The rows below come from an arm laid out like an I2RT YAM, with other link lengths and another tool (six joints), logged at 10 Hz.
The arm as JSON. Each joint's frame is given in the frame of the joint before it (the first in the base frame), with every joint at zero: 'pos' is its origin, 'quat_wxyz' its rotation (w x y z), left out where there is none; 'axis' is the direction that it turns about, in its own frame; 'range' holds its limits. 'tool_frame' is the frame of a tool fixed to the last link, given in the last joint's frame.
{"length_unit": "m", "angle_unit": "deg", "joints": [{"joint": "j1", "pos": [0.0, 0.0, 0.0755], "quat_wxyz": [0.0, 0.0, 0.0, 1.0], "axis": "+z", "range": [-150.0, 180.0]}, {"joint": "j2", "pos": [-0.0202, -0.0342, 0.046], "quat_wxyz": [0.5, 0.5, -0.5, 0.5], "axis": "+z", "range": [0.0, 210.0]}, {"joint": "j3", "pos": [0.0, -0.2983, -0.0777], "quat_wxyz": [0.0, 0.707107, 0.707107, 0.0], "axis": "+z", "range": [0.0, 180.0]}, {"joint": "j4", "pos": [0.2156, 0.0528, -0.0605], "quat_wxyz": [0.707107, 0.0, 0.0, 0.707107], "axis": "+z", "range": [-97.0, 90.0]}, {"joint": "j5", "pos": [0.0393, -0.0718, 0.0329], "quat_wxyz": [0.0, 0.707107, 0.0, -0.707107], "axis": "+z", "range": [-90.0, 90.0]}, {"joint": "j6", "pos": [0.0, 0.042, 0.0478], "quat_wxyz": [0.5, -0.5, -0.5, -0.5], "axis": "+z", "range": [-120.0, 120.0]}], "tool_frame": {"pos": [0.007, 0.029, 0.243], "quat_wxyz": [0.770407, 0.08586, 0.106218, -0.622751]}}
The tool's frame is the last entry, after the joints.
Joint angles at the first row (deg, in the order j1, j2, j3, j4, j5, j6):
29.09 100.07 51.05 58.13 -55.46 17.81
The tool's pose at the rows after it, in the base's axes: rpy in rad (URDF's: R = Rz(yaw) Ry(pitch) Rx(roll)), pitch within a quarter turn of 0, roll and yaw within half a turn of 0; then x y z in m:
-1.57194, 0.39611, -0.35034, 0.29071, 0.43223, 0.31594
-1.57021, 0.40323, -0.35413, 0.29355, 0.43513, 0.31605
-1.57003, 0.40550, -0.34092, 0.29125, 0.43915, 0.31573
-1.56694, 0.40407, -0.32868, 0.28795, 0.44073, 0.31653
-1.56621, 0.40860, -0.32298, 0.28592, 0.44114, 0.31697
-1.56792, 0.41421, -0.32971, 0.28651, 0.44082, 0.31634
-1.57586, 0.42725, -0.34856, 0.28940, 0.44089, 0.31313
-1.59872, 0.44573, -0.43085, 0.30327, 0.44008, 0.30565
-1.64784, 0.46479, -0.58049, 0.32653, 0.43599, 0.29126
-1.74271, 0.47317, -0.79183, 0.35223, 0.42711, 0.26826
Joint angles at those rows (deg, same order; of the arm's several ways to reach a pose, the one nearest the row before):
29.42 100.76 50.95 60.10 -54.63 18.27
29.75 101.36 51.35 60.47 -53.99 18.71
30.24 101.99 51.94 60.63 -54.22 18.97
30.50 102.14 52.08 60.98 -54.58 19.16
30.63 102.15 51.94 61.34 -54.71 19.60
30.70 102.00 51.55 61.46 -54.28 19.77
30.86 101.91 50.86 61.40 -53.18 19.95
31.46 100.83 49.14 59.70 -48.46 18.98
32.80 98.74 46.54 56.32 -39.86 17.34
35.66 95.34 44.19 49.65 -27.38 15.90

